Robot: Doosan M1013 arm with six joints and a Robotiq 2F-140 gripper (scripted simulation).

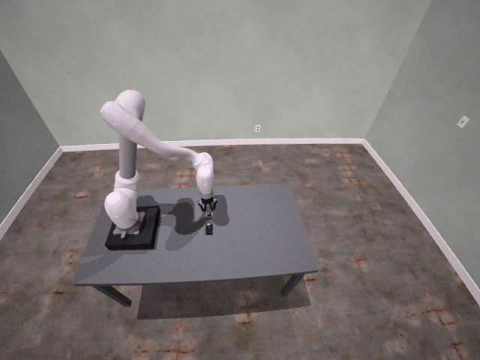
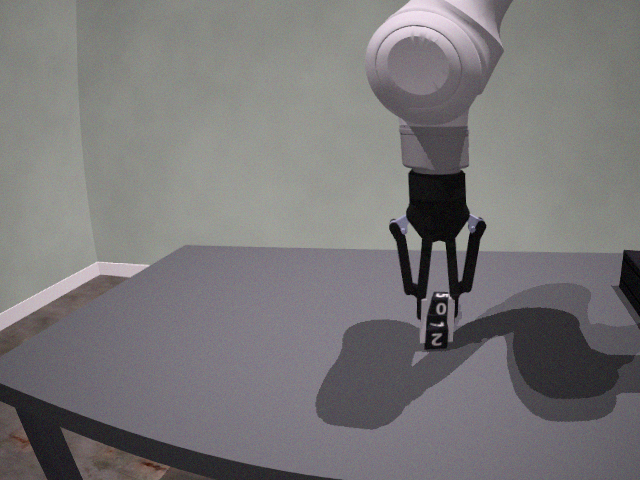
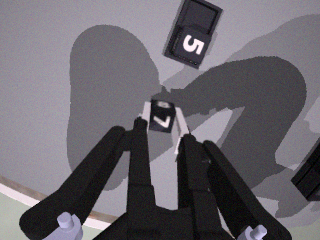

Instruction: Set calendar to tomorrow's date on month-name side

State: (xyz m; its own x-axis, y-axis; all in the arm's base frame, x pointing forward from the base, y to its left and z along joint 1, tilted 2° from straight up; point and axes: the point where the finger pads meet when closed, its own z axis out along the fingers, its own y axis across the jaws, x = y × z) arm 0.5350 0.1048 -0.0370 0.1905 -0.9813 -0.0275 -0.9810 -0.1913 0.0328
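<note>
Right now my hand is 3 cm above the black number cube. Also, from my hand: tray 11 cm to the right, 4 cm below.
</note>
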